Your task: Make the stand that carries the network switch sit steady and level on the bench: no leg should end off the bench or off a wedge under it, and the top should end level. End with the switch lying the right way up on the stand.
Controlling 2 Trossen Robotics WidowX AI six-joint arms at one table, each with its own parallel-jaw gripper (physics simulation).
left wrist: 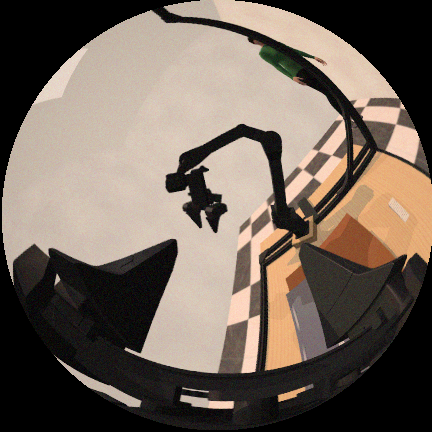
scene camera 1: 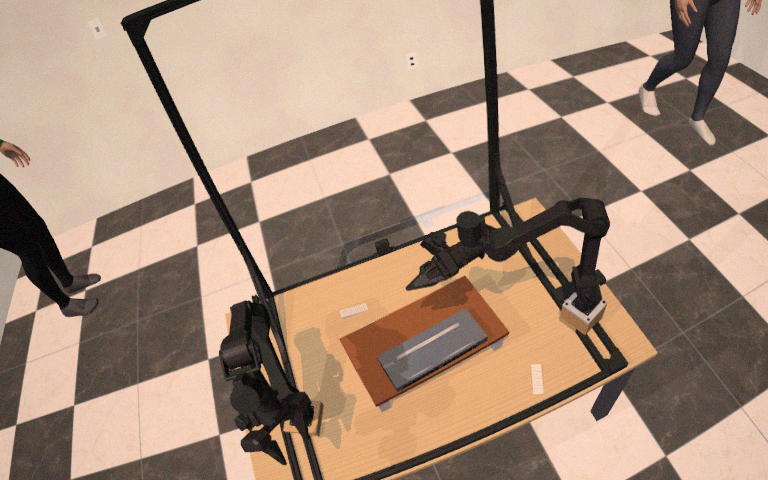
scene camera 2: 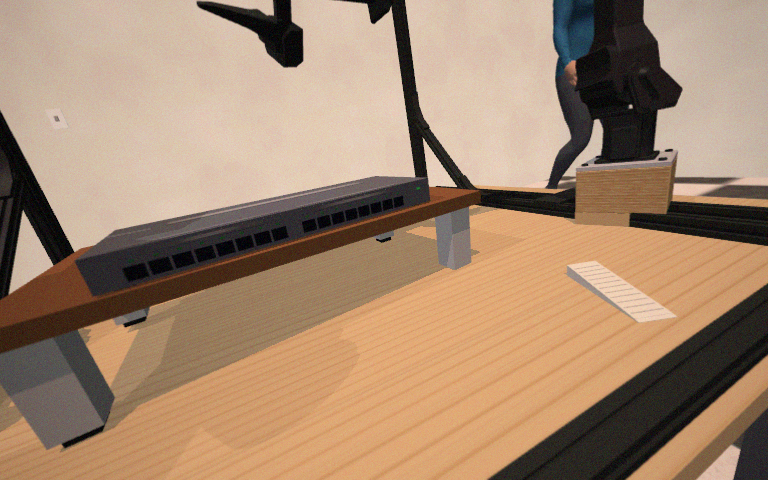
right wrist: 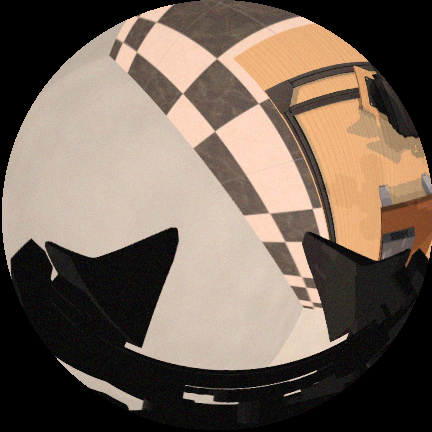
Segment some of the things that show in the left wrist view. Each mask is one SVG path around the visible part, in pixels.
My left gripper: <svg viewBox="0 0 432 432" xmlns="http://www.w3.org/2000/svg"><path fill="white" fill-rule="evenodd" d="M12 271L20 304L50 352L82 374L141 402L139 407L127 406L90 388L95 393L157 422L192 429L232 430L298 415L359 378L368 368L360 371L381 356L404 324L419 293L427 263L415 252L403 271L407 254L370 268L302 242L298 256L321 321L326 348L347 337L349 340L298 363L242 373L187 370L124 350L142 350L177 256L174 238L101 265L85 263L52 247L48 248L48 256L33 243L13 260ZM179 400L182 394L233 401L233 408L191 406ZM313 383L312 388L296 393L295 397L278 401L278 394Z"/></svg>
My right gripper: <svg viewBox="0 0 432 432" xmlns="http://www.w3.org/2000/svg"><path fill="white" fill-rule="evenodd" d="M189 189L187 195L191 197L191 200L182 204L182 210L199 228L202 227L200 211L204 210L208 224L212 231L216 233L219 217L227 211L226 204L221 203L222 194L211 193L211 190L206 188L206 185L196 189Z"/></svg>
A grey network switch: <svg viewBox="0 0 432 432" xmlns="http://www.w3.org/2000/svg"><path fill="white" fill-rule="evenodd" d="M306 278L285 294L297 336L301 361L320 355L349 340L347 337L339 343L326 348L321 321Z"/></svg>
A stand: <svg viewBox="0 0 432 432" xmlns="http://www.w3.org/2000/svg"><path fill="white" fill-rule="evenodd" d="M301 264L285 278L289 291L305 278ZM319 245L322 249L370 268L395 259L391 252L369 230L348 213L343 216L333 231Z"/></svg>
